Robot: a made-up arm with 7 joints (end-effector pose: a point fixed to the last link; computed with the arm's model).
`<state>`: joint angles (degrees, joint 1 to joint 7).
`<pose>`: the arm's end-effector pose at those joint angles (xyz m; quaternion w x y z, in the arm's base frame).
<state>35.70 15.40 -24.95 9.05 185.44 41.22 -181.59</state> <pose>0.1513 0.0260 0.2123 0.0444 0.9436 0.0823 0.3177</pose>
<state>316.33 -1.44 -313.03 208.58 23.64 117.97 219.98</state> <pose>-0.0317 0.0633 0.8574 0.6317 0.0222 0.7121 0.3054</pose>
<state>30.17 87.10 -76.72 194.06 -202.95 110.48 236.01</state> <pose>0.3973 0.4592 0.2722 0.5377 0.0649 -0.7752 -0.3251</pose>
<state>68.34 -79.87 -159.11 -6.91 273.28 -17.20 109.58</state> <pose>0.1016 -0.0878 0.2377 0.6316 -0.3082 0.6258 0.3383</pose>
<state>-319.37 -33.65 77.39 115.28 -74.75 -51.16 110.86</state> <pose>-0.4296 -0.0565 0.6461 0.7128 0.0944 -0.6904 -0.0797</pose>
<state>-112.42 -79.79 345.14 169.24 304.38 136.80 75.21</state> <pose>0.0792 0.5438 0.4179 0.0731 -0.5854 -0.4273 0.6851</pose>
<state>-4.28 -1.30 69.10 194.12 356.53 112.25 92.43</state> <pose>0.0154 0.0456 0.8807 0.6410 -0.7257 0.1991 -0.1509</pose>
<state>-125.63 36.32 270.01 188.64 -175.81 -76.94 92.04</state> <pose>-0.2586 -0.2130 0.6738 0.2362 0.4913 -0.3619 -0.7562</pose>
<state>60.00 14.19 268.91 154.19 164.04 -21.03 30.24</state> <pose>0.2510 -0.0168 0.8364 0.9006 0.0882 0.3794 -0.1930</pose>
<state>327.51 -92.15 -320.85 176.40 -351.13 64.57 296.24</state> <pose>-0.5669 0.4232 0.2718 0.6162 -0.2890 0.3345 0.6518</pose>
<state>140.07 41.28 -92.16 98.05 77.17 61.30 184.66</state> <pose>0.0039 0.5042 0.5566 0.1117 -0.3253 0.8468 0.4058</pose>
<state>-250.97 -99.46 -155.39 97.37 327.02 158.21 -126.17</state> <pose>0.1204 -0.2630 -0.0177 0.9405 -0.0797 -0.3240 0.0643</pose>
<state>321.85 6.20 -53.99 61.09 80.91 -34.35 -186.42</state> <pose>-0.1160 -0.3274 0.5244 0.4555 0.8118 -0.0226 -0.3646</pose>
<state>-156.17 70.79 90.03 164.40 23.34 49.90 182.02</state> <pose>-0.5644 -0.3736 0.4929 0.8449 0.5339 0.0247 0.0188</pose>
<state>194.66 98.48 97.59 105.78 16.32 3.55 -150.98</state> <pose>-0.4617 -0.4683 0.1875 0.6576 0.5928 -0.3034 0.3522</pose>
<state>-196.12 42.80 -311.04 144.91 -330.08 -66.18 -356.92</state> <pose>-0.4331 0.1561 0.6542 0.8208 -0.4813 -0.0626 0.3012</pose>
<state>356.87 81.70 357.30 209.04 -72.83 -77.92 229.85</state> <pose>0.4444 0.0984 0.4262 0.8062 -0.5797 0.0879 0.0795</pose>
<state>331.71 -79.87 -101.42 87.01 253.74 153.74 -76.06</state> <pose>-0.4876 0.0480 0.1684 0.6160 -0.6863 0.3637 0.1313</pose>
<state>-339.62 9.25 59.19 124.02 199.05 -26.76 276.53</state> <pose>0.0855 0.3434 0.6831 0.7144 -0.6472 0.1971 0.1788</pose>
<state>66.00 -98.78 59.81 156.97 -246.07 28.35 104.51</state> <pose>-0.3937 -0.6029 0.2308 0.1885 -0.3836 -0.7512 0.5030</pose>
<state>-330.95 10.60 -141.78 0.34 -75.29 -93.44 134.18</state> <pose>0.0796 -0.1296 0.4658 0.4834 -0.1155 0.7022 -0.5098</pose>
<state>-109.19 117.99 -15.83 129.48 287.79 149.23 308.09</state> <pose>-0.2728 -0.2864 -0.0933 0.6028 -0.1975 0.0795 0.7689</pose>
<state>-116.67 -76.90 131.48 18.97 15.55 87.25 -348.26</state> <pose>0.0757 0.0240 0.1720 0.4908 0.4733 -0.3547 -0.6398</pose>
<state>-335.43 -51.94 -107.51 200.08 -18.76 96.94 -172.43</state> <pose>-0.4958 -0.2073 0.6262 0.5386 0.7964 0.1748 -0.2123</pose>
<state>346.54 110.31 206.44 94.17 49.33 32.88 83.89</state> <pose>0.4845 -0.2912 0.4370 0.5537 0.1340 -0.3936 0.7215</pose>
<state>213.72 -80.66 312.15 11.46 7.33 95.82 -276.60</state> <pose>0.0204 0.0379 0.2934 0.4043 0.4166 0.7840 -0.2197</pose>
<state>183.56 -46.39 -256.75 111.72 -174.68 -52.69 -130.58</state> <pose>0.3306 -0.2537 0.4409 0.3628 0.5702 -0.6695 0.3082</pose>
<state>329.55 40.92 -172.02 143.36 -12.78 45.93 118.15</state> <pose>0.2120 -0.1573 0.9031 0.7206 -0.3335 -0.1081 0.5982</pose>
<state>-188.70 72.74 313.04 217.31 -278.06 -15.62 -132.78</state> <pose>-0.4758 -0.0001 0.6211 0.6662 0.2786 -0.1382 -0.6778</pose>
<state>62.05 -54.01 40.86 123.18 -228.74 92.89 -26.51</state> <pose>-0.3943 -0.2857 0.7142 0.5295 0.2794 -0.7681 0.2270</pose>
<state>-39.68 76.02 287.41 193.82 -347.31 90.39 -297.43</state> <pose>0.4991 -0.4277 0.3833 0.4543 0.5442 -0.6450 0.2855</pose>
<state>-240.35 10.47 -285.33 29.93 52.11 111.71 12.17</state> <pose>-0.1306 -0.1195 0.3647 0.7059 0.0902 0.6274 -0.3161</pose>
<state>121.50 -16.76 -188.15 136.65 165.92 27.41 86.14</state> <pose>0.1919 -0.3983 0.7813 0.9528 0.2434 0.1669 0.0708</pose>
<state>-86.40 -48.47 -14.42 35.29 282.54 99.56 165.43</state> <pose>-0.1688 -0.0452 0.4806 0.5176 -0.5417 -0.6249 0.2194</pose>
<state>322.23 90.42 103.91 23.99 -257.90 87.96 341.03</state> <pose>0.2013 0.1053 0.4041 0.6434 0.0307 -0.0163 0.7647</pose>
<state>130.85 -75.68 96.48 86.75 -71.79 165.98 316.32</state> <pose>0.0673 -0.3814 0.4164 0.2144 0.2694 0.5157 0.7845</pose>
